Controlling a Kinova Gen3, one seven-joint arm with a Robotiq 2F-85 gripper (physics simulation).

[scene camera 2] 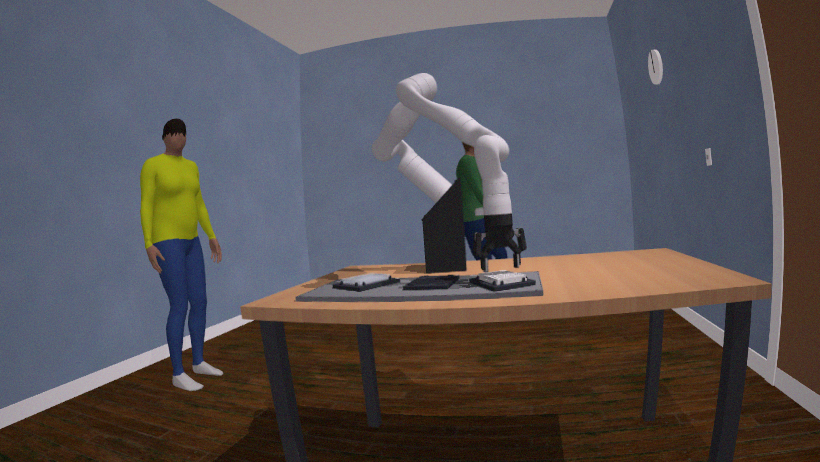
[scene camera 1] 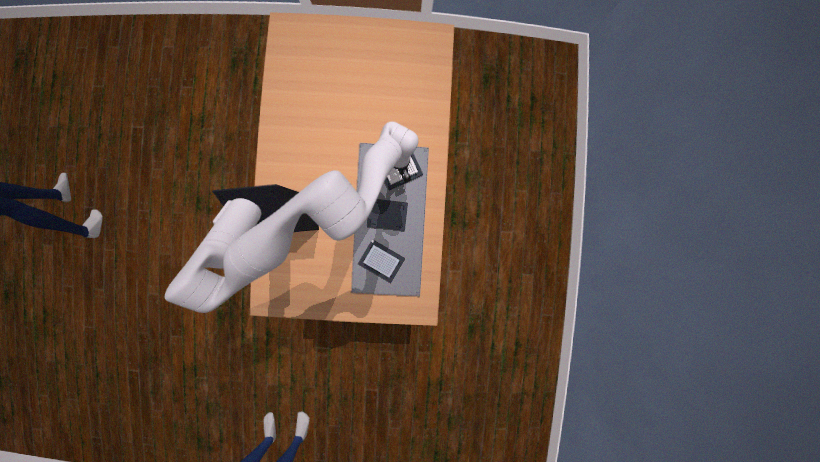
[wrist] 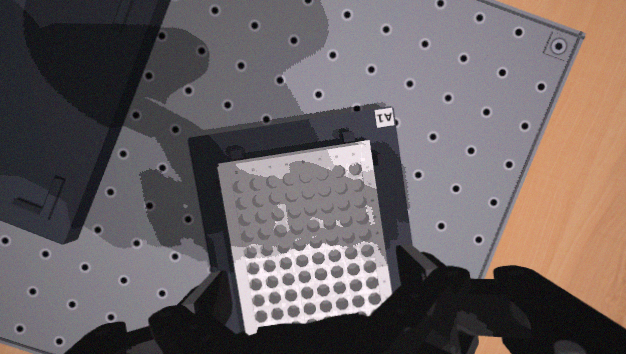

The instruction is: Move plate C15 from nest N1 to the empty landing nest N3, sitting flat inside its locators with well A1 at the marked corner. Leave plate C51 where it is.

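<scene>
A white well plate [scene camera 1: 412, 167] [scene camera 2: 502, 277] [wrist: 310, 240] sits in a dark nest [scene camera 2: 498, 286] [wrist: 210, 200], whose A1 label [wrist: 384, 117] shows at a corner in the wrist view. My gripper [scene camera 2: 500, 265] [wrist: 313, 276] is open and empty, pointing down a little above this plate, its fingers toward opposite long sides. A dark nest without a plate [scene camera 1: 395, 220] [scene camera 2: 431, 282] [wrist: 45, 100] lies in the middle. A second, pale blue plate [scene camera 1: 381, 261] [scene camera 2: 365, 279] sits in another nest [scene camera 1: 376, 272]. No plate code or nest number is readable.
All three nests stand on a grey perforated board [scene camera 1: 413, 252] [scene camera 2: 395, 296] [wrist: 450, 120] on the wooden table [scene camera 1: 355, 80] [scene camera 2: 619, 275]. A black angular stand [scene camera 1: 266, 198] [scene camera 2: 444, 238] is by the arm's base. Two people stand beyond the table.
</scene>
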